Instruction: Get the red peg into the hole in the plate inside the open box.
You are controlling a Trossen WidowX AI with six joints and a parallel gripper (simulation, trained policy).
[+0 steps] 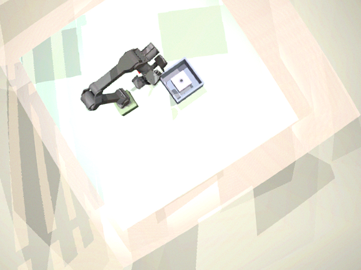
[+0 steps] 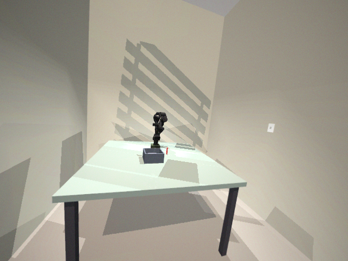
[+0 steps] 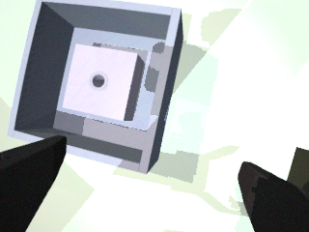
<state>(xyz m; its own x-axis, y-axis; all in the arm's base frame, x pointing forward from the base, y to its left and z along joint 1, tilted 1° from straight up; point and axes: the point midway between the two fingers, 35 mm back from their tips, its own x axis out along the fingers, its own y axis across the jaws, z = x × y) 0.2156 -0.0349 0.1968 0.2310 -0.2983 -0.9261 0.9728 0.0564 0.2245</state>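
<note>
Right now my gripper tip is 50 mm past the red peg, 150 mm to the right of it and 200 mm above it. The rest, counted from my gripper tip: plate 120 mm ahead, 50 mm to the right, 190 mm below; then grey box 120 mm ahead, 50 mm to the right, 210 mm below.
</note>
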